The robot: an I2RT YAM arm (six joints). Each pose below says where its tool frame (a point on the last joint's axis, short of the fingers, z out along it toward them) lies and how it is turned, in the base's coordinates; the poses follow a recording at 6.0 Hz.
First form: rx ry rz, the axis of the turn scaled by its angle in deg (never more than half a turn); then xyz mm.
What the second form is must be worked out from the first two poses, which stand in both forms.
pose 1, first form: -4.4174, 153.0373, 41.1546, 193.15, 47.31, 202.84
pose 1, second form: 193.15, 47.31, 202.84, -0.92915, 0.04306, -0.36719, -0.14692, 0.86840, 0.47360
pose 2, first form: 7.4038, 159.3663, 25.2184, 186.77, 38.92, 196.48
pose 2, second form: 186.77, 38.92, 196.48, -0.94434, 0.13762, -0.29882, 0.03863, 0.94841, 0.31469
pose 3, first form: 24.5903, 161.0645, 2.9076, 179.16, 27.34, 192.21
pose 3, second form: 179.16, 27.34, 192.21, -0.91154, 0.29698, -0.28442, 0.28652, 0.95484, 0.07872
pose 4, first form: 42.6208, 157.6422, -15.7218, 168.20, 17.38, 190.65
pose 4, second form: 168.20, 17.38, 190.65, -0.82915, 0.46334, -0.31277, 0.51599, 0.84960, -0.10927
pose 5, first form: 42.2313, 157.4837, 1.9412, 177.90, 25.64, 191.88
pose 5, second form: 177.90, 25.64, 191.88, -0.82536, 0.49289, -0.27538, 0.48595, 0.86848, 0.09796
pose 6, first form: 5.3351, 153.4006, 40.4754, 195.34, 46.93, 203.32
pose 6, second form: 195.34, 46.93, 203.32, -0.92976, 0.15520, -0.33384, -0.02971, 0.87221, 0.48822
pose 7, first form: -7.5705, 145.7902, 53.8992, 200.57, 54.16, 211.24
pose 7, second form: 200.57, 54.16, 211.24, -0.90630, 0.05589, -0.41893, -0.23006, 0.76625, 0.59994
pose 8, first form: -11.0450, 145.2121, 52.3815, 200.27, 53.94, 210.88
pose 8, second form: 200.27, 53.94, 210.88, -0.89487, 0.01676, -0.44601, -0.27182, 0.77213, 0.57440
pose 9, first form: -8.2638, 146.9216, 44.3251, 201.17, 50.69, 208.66
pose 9, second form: 201.17, 50.69, 208.66, -0.89088, 0.03038, -0.45321, -0.22534, 0.83677, 0.49904
